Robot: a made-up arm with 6 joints.
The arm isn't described. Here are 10 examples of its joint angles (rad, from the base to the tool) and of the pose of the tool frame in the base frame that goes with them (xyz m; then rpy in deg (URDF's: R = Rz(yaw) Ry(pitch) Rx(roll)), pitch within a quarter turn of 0, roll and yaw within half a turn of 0).
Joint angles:
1: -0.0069 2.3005 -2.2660 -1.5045 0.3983 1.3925
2: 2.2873 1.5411 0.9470 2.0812 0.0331 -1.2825
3: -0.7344 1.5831 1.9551 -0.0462 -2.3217 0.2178
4: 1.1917 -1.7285 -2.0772 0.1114 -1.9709 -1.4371
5: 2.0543 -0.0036 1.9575 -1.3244 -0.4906 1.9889
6: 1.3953 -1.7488 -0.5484 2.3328 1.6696 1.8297
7: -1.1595 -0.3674 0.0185 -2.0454 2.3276 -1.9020
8: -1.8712 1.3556 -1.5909 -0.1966 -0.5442 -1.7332
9: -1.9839 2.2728 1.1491 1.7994 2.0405 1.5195
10: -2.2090 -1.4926 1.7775 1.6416 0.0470 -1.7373
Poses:
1: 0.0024 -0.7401 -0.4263 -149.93 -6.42 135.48
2: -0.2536 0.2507 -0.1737 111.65 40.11 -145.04
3: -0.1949 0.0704 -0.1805 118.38 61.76 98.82
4: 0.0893 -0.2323 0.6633 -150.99 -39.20 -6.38
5: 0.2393 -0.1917 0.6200 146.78 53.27 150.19
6: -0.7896 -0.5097 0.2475 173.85 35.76 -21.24
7: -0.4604 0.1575 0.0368 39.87 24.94 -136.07
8: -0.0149 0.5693 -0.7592 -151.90 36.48 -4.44
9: -0.2827 -0.0746 0.4011 67.72 20.48 -77.35
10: 0.2665 0.4815 0.4506 -56.48 16.31 13.68
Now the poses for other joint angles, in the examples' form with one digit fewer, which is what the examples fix.
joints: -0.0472 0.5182 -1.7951 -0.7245 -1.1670 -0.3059
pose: 0.028 -0.763 -0.308 -176.0 14.1 24.3
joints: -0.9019 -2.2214 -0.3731 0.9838 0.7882 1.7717
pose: -0.671 0.422 -0.399 -104.8 62.8 -5.2
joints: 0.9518 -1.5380 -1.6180 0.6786 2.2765 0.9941
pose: -0.389 -0.268 0.672 101.0 -46.6 -137.0
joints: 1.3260 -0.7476 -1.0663 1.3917 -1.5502 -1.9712
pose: -0.347 -0.313 0.896 -70.3 21.8 -134.8
